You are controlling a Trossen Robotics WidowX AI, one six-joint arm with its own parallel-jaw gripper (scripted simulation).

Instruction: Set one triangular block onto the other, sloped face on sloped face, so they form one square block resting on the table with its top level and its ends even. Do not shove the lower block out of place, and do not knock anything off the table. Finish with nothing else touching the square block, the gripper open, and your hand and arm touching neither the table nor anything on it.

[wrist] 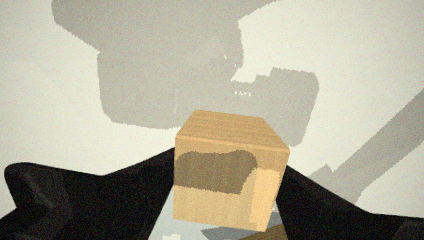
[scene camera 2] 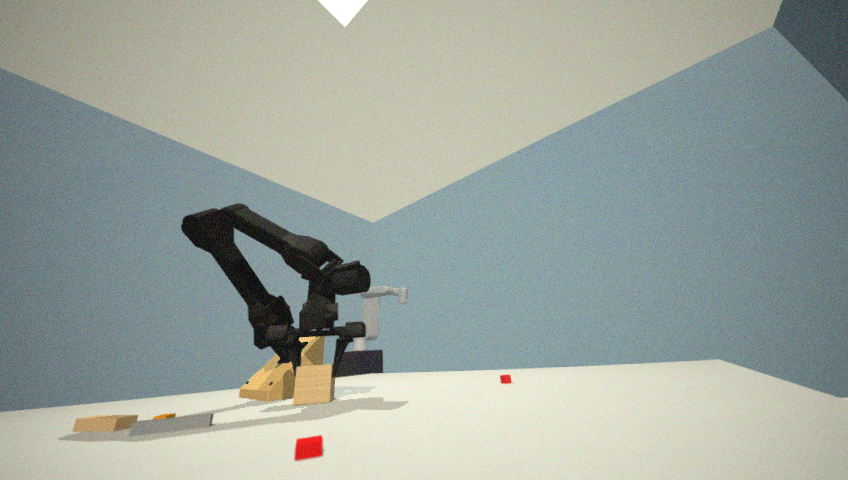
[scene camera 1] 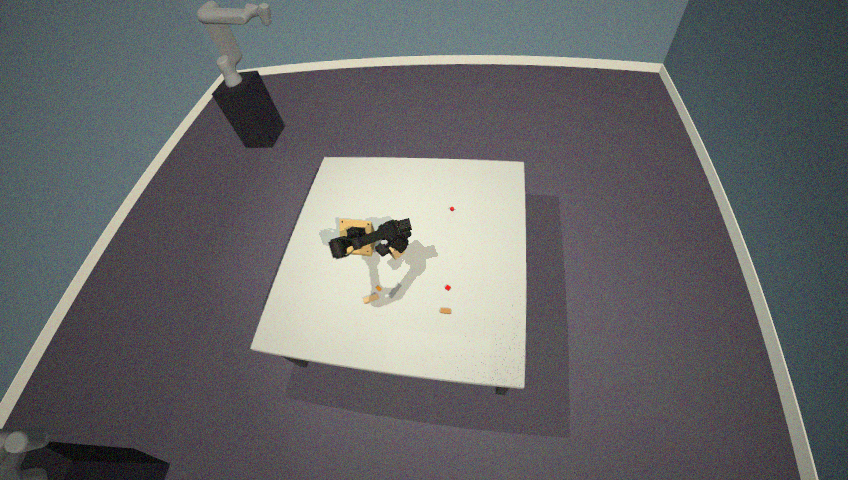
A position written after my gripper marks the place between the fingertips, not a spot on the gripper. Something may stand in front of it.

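Scene camera 2: my gripper (scene camera 2: pixel 315 378), holding a light wooden triangular block (scene camera 2: pixel 313 384). Also a tan block (scene camera 2: pixel 110 423). Wrist view: my gripper (wrist: pixel 226 157). Tan block out of frame in the wrist view.
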